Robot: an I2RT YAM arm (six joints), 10 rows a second.
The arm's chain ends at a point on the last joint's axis. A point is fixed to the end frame.
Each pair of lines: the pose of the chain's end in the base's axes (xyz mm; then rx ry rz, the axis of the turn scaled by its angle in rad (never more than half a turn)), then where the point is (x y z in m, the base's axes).
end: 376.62 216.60 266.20 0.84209 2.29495 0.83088
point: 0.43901 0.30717 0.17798
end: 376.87 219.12 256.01 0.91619 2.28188 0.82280
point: 0.44152 0.30799 0.16769
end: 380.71 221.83 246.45 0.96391 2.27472 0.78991
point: 0.44707 0.30737 0.15613
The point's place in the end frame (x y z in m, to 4 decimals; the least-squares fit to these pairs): 0.0479 0.0163 0.1316
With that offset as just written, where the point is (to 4 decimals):
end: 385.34 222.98 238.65 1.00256 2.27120 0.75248
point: 0.4528 0.3050 0.1459
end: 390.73 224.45 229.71 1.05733 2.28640 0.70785
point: 0.4569 0.3030 0.1331
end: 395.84 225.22 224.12 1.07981 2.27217 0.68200
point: 0.4637 0.3008 0.1264
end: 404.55 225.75 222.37 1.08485 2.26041 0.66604
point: 0.4739 0.2995 0.1242
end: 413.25 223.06 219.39 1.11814 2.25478 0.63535
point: 0.4831 0.2937 0.1194
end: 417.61 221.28 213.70 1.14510 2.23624 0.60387
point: 0.4894 0.2882 0.1125
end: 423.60 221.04 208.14 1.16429 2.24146 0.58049
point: 0.4945 0.2861 0.1051
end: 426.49 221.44 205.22 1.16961 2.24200 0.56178
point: 0.4972 0.2849 0.1011
